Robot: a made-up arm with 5 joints.
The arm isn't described. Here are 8 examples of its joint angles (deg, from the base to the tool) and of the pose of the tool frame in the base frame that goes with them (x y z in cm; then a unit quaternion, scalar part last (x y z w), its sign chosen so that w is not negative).
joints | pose
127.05 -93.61 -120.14 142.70 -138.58 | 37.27 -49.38 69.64 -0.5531 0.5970 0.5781 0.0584
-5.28 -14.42 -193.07 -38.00 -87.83 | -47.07 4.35 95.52 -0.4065 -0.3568 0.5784 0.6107
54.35 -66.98 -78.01 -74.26 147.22 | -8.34 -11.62 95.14 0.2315 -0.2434 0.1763 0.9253
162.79 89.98 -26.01 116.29 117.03 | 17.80 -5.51 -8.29 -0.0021 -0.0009 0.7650 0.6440
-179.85 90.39 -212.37 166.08 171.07 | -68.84 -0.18 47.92 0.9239 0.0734 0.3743 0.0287
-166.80 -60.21 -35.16 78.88 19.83 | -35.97 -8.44 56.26 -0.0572 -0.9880 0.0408 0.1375
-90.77 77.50 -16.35 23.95 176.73 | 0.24 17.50 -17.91 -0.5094 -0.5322 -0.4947 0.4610
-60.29 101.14 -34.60 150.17 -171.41 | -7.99 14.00 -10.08 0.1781 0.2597 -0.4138 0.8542
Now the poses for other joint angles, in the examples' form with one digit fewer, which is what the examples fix.
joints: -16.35 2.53 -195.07 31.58 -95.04
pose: -19.0 5.6 114.0 0.128 0.105 0.556 0.815
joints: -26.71 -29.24 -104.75 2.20 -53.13
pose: 19.8 -10.0 109.8 0.398 0.093 0.700 0.586
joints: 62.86 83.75 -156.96 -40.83 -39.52
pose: 41.4 80.8 26.8 -0.341 -0.424 -0.822 0.170
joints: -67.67 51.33 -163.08 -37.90 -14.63
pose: 27.3 -66.4 80.1 0.234 -0.117 0.727 0.635
